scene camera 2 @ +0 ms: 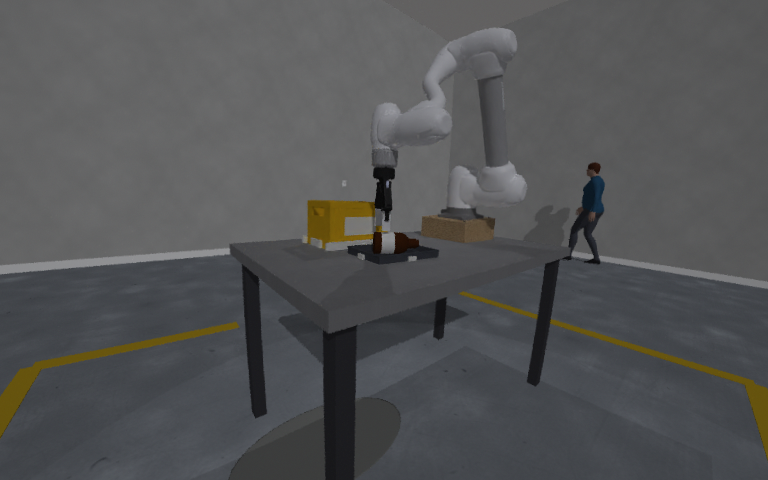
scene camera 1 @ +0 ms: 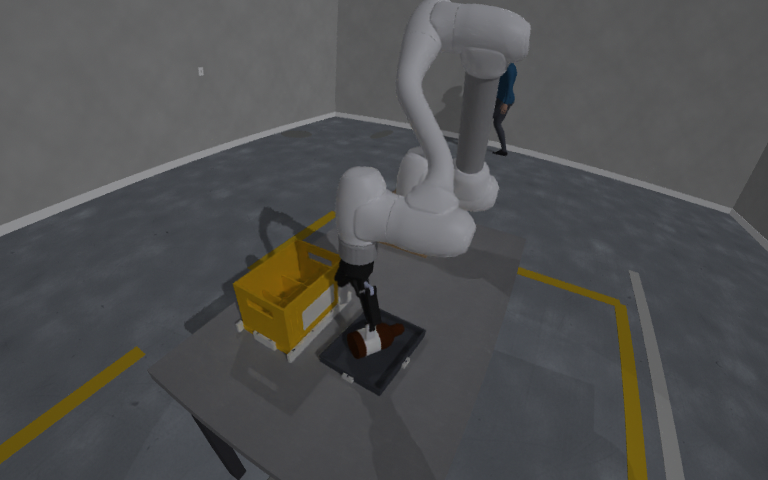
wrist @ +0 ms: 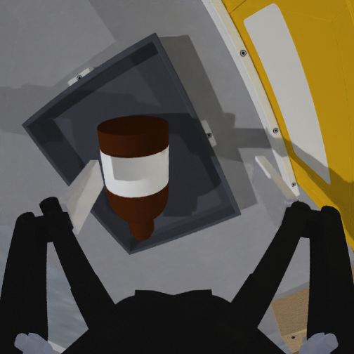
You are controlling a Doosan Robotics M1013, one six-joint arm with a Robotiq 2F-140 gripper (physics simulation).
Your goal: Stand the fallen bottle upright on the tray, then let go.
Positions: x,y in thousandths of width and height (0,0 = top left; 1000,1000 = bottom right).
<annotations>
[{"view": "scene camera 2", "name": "my gripper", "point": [497,476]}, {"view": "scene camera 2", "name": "brown bottle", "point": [499,505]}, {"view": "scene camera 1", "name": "my gripper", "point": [463,668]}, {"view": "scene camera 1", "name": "brown bottle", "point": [502,697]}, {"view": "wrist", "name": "my gripper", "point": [499,482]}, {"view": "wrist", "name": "brown bottle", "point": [380,425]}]
</annotations>
